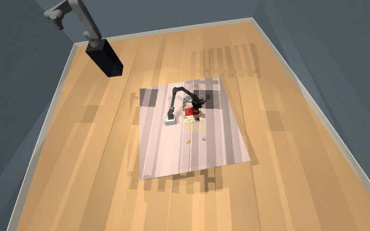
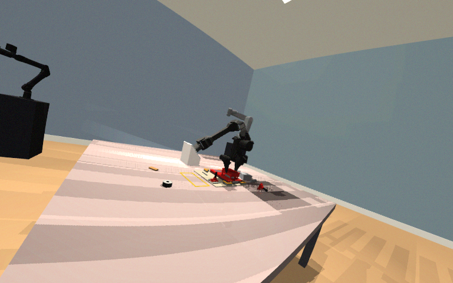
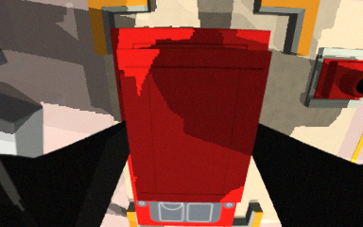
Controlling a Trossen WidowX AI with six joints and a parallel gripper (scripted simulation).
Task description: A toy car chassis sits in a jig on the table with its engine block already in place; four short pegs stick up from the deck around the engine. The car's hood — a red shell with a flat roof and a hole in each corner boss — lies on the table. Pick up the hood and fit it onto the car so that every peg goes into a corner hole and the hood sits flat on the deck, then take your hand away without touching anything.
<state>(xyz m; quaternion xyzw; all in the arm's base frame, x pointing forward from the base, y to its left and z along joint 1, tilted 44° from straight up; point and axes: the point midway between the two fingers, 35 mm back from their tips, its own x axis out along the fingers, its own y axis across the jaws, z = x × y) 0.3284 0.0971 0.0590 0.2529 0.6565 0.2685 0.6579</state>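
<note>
My gripper tip is 10 mm below the red hood. The rest, counted from my gripper tip: black wheel: 400 mm to the right, 60 mm ahead, 40 mm below; then tan piece: 410 mm to the right, 140 mm behind, 50 mm below.
</note>
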